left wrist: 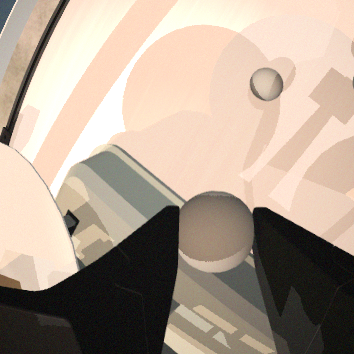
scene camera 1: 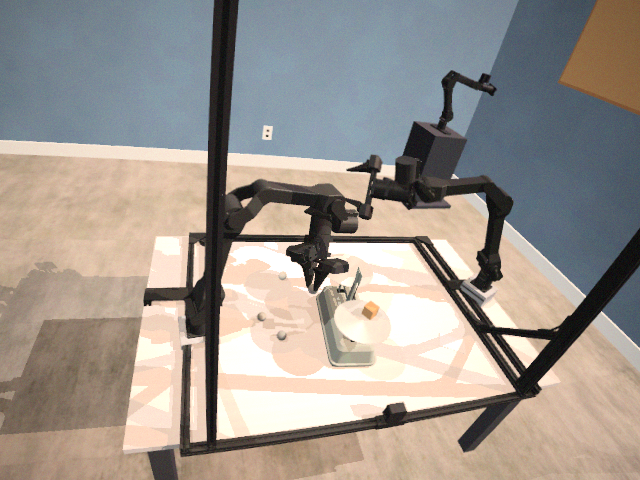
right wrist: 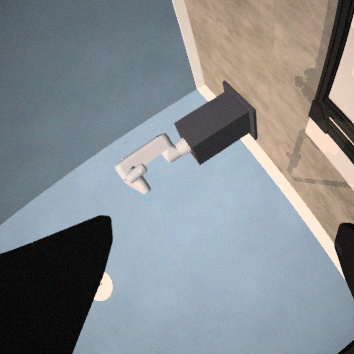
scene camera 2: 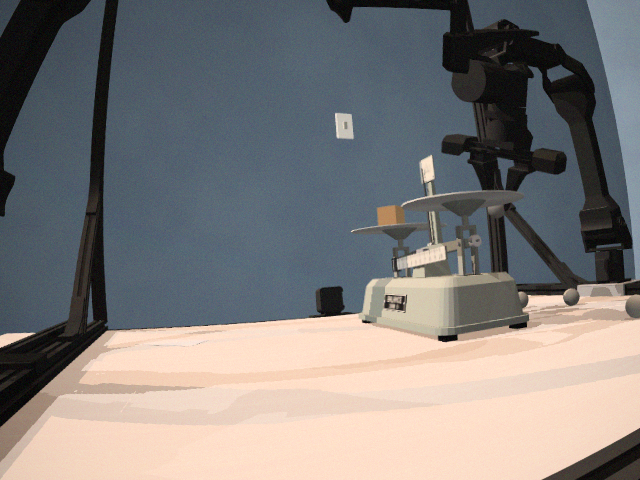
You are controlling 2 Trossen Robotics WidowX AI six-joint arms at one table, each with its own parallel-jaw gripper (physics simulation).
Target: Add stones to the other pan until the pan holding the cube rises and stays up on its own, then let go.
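Pixels of known places: left gripper, fingertip midpoint: [left wrist: 215,218] [scene camera 1: 311,289] [scene camera 2: 497,208]; right gripper, fingertip midpoint: [scene camera 1: 343,184] [right wrist: 230,233]; left arm's base, link origin: [scene camera 1: 198,327] [scene camera 2: 610,282]; right arm's base, link origin: [scene camera 1: 481,285].
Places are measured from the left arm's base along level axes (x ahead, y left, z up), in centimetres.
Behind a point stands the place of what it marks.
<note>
A pale green balance scale [scene camera 1: 347,353] @(y -18.8, x 36.0, z 3.1 cm) [scene camera 2: 454,304] @(y 4.9, x 48.3, z 1.8 cm) stands near the table's middle. An orange cube [scene camera 1: 370,310] @(y -15.4, x 41.1, z 15.1 cm) [scene camera 2: 390,214] @(y -13.0, x 43.1, z 14.0 cm) rests on one pan [scene camera 1: 356,330] @(y -18.7, x 36.2, z 12.3 cm) [scene camera 2: 361,230] @(y -17.0, x 45.8, z 12.1 cm), which sits low. The other pan [scene camera 2: 434,200] @(y 3.0, x 48.5, z 13.3 cm) is higher, and no stones show on it in scene camera 2. My left gripper [scene camera 1: 313,287] @(y -4.1, x 29.0, z 13.9 cm) [scene camera 2: 497,189] @(y -4.1, x 29.0, z 13.9 cm) [left wrist: 215,218] @(y -4.1, x 29.0, z 13.9 cm) is shut on a grey stone [scene camera 2: 496,210] @(y -3.1, x 30.6, z 13.4 cm) [left wrist: 216,237] @(y -3.7, x 29.1, z 15.1 cm), beside the scale base and near the raised pan's rim. My right gripper [scene camera 1: 347,184] @(y 19.9, x 44.6, z 32.6 cm) [right wrist: 230,233] @(y 19.9, x 44.6, z 32.6 cm) is open and empty, high behind the table.
Loose grey stones [scene camera 1: 282,275] @(y 17.0, x 28.8, z 0.2 cm) [scene camera 1: 261,316] @(y 0.7, x 17.7, z 0.2 cm) [scene camera 1: 281,335] @(y -7.2, x 21.5, z 0.3 cm) lie on the table left of the scale in scene camera 1. One stone [left wrist: 266,84] @(y -6.1, x 22.2, z 0.6 cm) shows in the left wrist view. The scale's upright pointer plate [scene camera 1: 355,284] @(y -7.1, x 40.2, z 16.7 cm) [scene camera 2: 427,169] @(y -6.4, x 40.8, z 19.4 cm) stands between the pans. A black frame [scene camera 1: 310,439] @(y -34.9, x 20.8, z -3.6 cm) borders the table.
</note>
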